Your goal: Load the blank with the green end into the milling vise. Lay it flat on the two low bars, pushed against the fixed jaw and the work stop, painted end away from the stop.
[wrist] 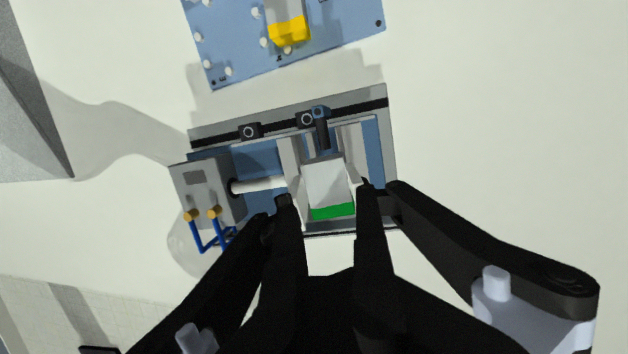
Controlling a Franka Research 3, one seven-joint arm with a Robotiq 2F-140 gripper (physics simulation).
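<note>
The blank with the green end point(327, 182) is a light grey block between the fingers of my gripper point(326, 181), which is shut on it. Its green end faces the bottom of the view, its plain end the work stop point(323, 131), a dark rod with a blue head. The blank is over the gap between the milling vise's jaws. The fixed jaw point(351, 142) is on the right, the moving jaw point(289, 155) with its white rod on the left. The low bars are mostly hidden under the blank. I cannot tell whether the blank touches bars, jaw or stop.
A grey actuator box point(200, 187) with brass fittings and blue hoses stands at the vise's left. A blue pegged board point(345, 30) holding a yellow-ended blank point(290, 31) lies beyond the vise. A large grey block point(30, 130) stands at the left edge.
</note>
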